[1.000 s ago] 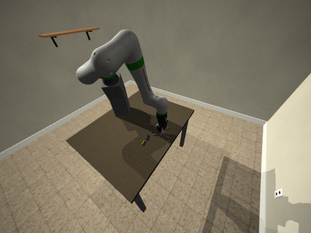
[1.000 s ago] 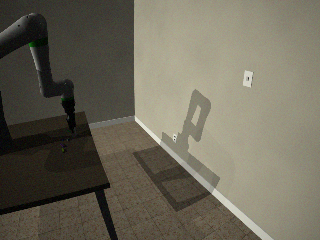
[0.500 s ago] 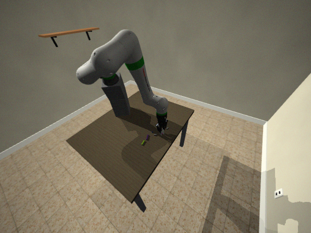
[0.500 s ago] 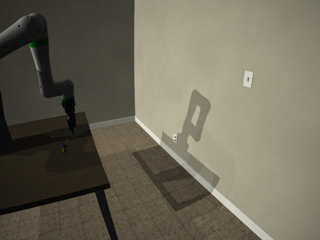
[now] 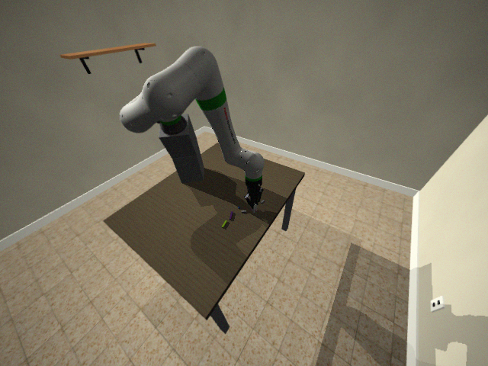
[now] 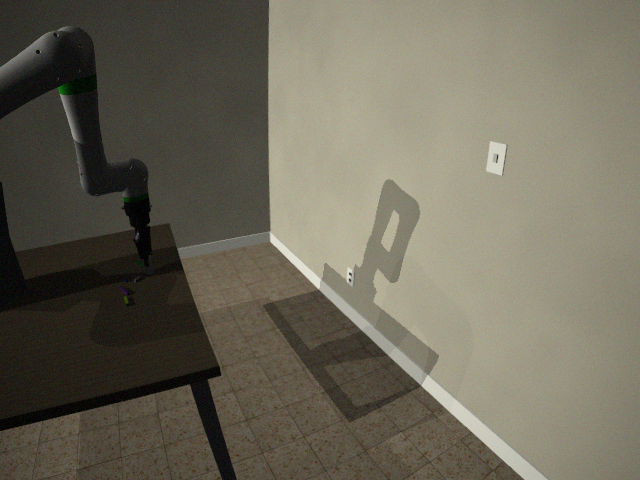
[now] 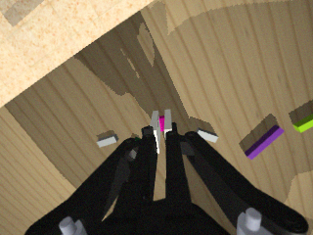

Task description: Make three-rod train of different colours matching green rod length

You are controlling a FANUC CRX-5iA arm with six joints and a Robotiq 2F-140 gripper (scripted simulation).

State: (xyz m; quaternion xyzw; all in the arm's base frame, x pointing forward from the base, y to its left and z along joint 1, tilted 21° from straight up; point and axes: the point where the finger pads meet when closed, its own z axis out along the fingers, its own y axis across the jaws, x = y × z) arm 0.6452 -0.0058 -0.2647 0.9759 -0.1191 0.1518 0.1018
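Now: the magenta rod 3 cm below my hand and 1 cm behind it. The rest, counted from my hand: blue rod 9 cm behind, 4 cm to the right, 3 cm below; green rod 8 cm to the left, 4 cm behind, 3 cm below; purple rod 12 cm to the right, 9 cm behind, 3 cm below.
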